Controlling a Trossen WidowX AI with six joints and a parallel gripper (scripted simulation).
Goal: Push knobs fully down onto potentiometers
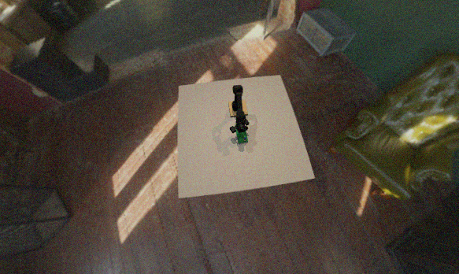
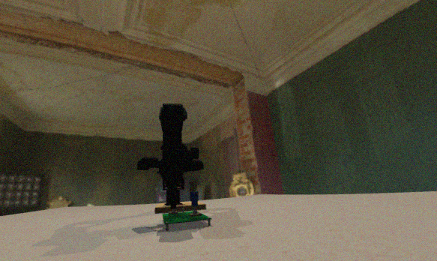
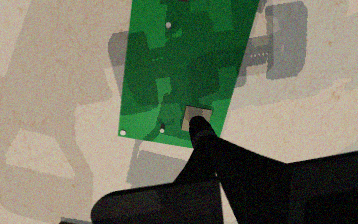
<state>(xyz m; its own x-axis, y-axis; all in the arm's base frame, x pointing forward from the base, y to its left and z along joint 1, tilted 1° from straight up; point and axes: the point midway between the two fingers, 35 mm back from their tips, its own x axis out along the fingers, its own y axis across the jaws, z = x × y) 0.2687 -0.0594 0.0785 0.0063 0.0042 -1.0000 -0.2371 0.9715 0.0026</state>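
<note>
The black knob lies 20 mm below my gripper tip. From my gripper tip the other things lie so: blue knob: 110 mm ahead, 30 mm to the left; potentiometer: 110 mm ahead, 30 mm to the left, 20 mm below.
</note>
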